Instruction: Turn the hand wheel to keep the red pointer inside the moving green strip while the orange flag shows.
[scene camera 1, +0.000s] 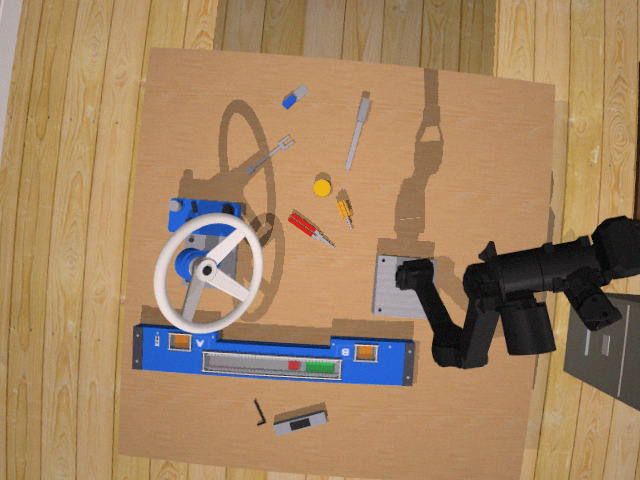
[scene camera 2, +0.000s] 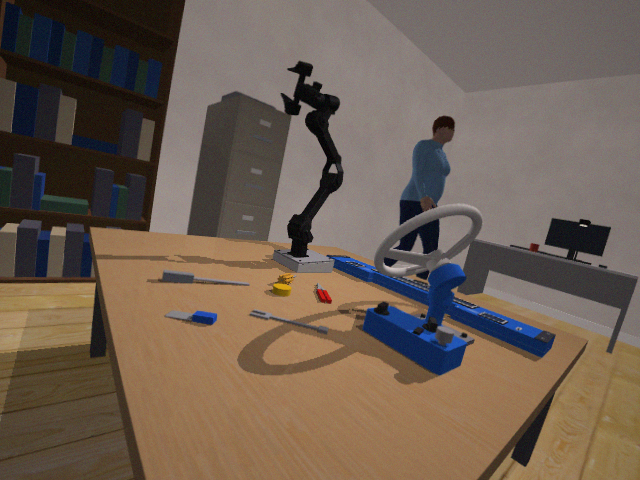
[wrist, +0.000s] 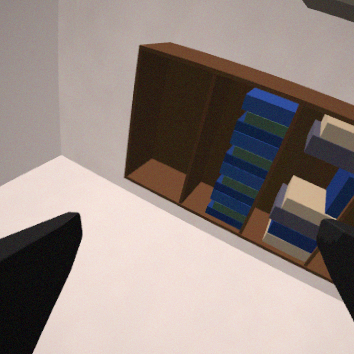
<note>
The gripper is open and holds nothing. A grey block rests on the table.
The gripper shows as well in the wrist view.
</note>
